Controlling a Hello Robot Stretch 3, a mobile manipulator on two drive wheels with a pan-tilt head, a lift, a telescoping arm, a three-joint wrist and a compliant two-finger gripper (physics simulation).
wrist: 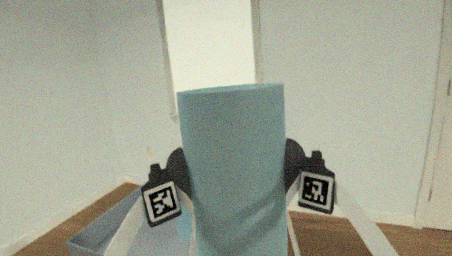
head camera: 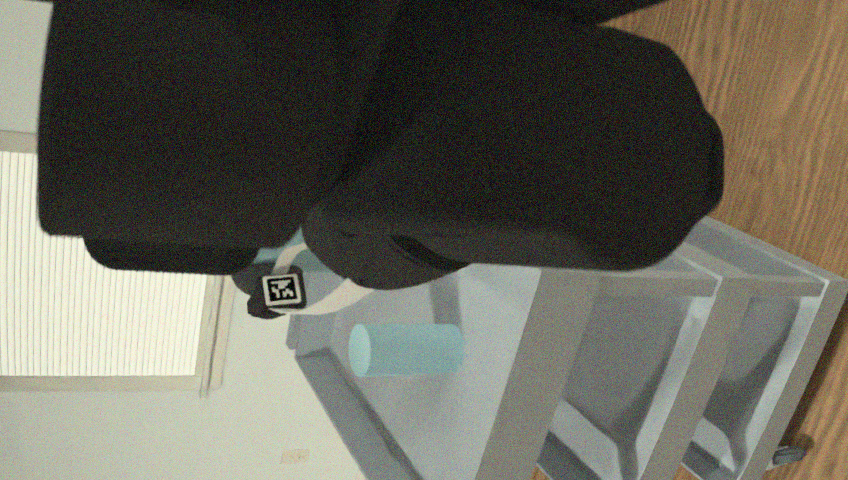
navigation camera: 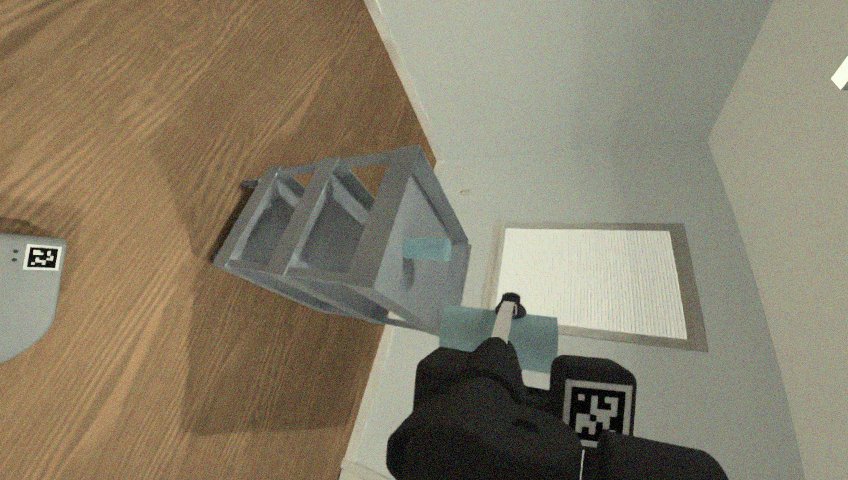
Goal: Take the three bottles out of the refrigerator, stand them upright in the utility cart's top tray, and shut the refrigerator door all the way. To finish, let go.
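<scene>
My gripper (navigation camera: pixel 523 339) (wrist: pixel 235 162) is shut on a teal bottle (head camera: pixel 309 261) (navigation camera: pixel 538 342) (wrist: pixel 235 175) and holds it upright. In the head camera view my arm and wrist hide most of it. The utility cart (head camera: pixel 535 356) (navigation camera: pixel 386 220) (wrist: pixel 115 215) is close by; its top tray lies lower than the held bottle. I cannot tell whether the held bottle is over the tray. Another teal bottle (head camera: pixel 410 349) (navigation camera: pixel 427 248) (wrist: pixel 185 225) stands upright in the top tray. A third bottle and the refrigerator do not show.
A window (head camera: pixel 101 267) (navigation camera: pixel 595 279) (wrist: pixel 207 40) is in the wall beyond the cart. Two lower trays are under the cart's top tray. A door (wrist: pixel 440 115) is at the right in the wrist view. My base (navigation camera: pixel 29 303) shows at the left of the navigation camera view.
</scene>
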